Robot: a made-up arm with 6 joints.
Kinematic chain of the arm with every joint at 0, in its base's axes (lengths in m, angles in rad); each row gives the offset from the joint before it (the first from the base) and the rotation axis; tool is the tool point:
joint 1: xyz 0 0 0.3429 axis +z
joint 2: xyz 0.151 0 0 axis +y
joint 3: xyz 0 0 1.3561 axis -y
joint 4: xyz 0 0 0.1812 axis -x
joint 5: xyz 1.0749 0 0 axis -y
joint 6: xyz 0.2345 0 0 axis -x
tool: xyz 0 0 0
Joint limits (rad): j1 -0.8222..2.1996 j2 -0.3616..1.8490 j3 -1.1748..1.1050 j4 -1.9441..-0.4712 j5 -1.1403..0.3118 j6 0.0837..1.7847
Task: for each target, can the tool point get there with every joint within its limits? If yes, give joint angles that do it. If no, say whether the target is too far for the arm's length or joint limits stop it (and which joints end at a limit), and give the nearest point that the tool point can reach.
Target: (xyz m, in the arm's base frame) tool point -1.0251 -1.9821 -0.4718
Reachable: no: joint limits stop it (at a limit: joint 1, joint 5) | nearest point 0.4608 -0.6017 -0.4718 | short by 2.028 m
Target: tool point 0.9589 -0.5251 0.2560
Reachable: yes | joints -0.4763 0.4863 -1.0000 -1.0007 0.1371 0.2484
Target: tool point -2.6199 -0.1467 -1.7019
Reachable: no: too far | nearest point -1.0144 1.0327 -1.2173 | short by 2.050 m
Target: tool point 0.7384 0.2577 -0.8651
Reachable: yes | joints 0.2219 1.6623 -0.6334 -1.5183 -0.3895 1.5990
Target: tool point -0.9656 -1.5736 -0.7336
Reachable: no: joint limits stop it (at a limit: joint 1, joint 5) | nearest point 0.2847 -0.4121 -0.7336 | short by 1.707 m
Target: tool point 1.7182 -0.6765 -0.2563
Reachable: yes | joints -0.4739 1.1753 -0.1095 -1.1562 -1.0136 1.1846
